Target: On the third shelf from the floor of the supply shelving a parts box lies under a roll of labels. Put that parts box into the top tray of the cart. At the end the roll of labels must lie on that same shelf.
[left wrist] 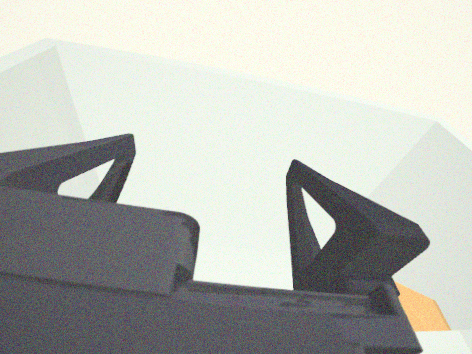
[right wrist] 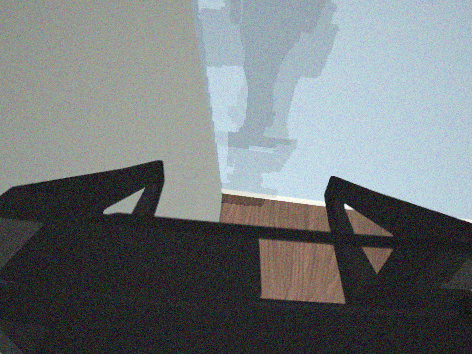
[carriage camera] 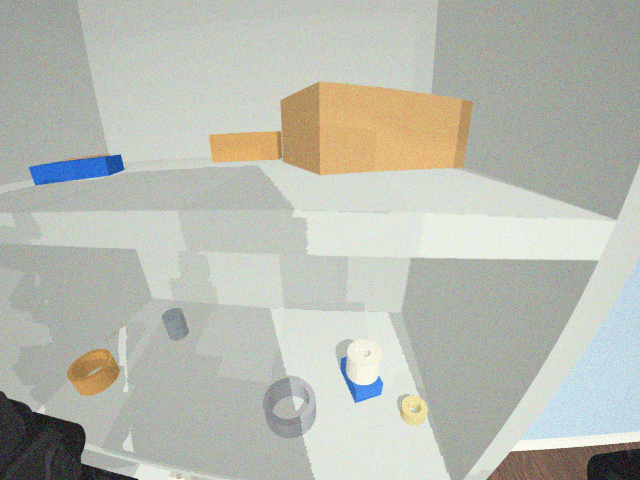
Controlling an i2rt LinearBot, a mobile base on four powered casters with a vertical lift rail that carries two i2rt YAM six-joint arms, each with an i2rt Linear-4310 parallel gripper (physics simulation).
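Places are measured from the left arm's base along level axes (x down, y back, z left), in metres.
Where they show: left gripper, between the fingertips: (left wrist: 214,155); right gripper, between the fingertips: (right wrist: 245,178).
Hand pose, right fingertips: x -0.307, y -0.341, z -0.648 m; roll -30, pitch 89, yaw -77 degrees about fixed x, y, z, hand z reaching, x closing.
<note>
Each offset is from my right fingertips to the top centre of the thing. "*": to the spot under its first point. Level surfaces: height alone.
A blue parts box {dz +0.258, dx +0.358, dy +0.037 m} (carriage camera: 364,391) lies on the third shelf {dx +0.398 m} (carriage camera: 248,444), in the lower part of the carriage view, right of the middle. The white roll of labels {* dz +0.260, dx +0.298, dy +0.065 m} (carriage camera: 363,362) stands upright on it and covers much of its top. My left gripper (left wrist: 214,155) is open and empty, in front of the pale inside of the supply shelving's upper part. My right gripper (right wrist: 245,178) is open and empty, near the outer side panel of the shelving. Neither gripper's fingers show in the carriage view. The cart does not show in these frames.
On the same shelf are a yellow ring {dz +0.156, dx +0.373, dy +0.112 m} (carriage camera: 414,410), a grey ring {dz +0.400, dx +0.350, dy +0.119 m} (carriage camera: 272,413), an orange ring {dz +0.877, dx +0.348, dy +0.107 m} (carriage camera: 82,381) and a grey cylinder {dz +0.755, dx +0.328, dy -0.069 m} (carriage camera: 175,324). The shelf above (carriage camera: 465,235) holds orange boxes {dz +0.263, dx -0.159, dy -0.021 m} (carriage camera: 387,131) {dz +0.496, dx -0.111, dy -0.100 m} (carriage camera: 245,146) and a blue box {dz +0.770, dx -0.089, dy +0.029 m} (carriage camera: 72,169). A side panel (carriage camera: 558,330) stands at the right.
</note>
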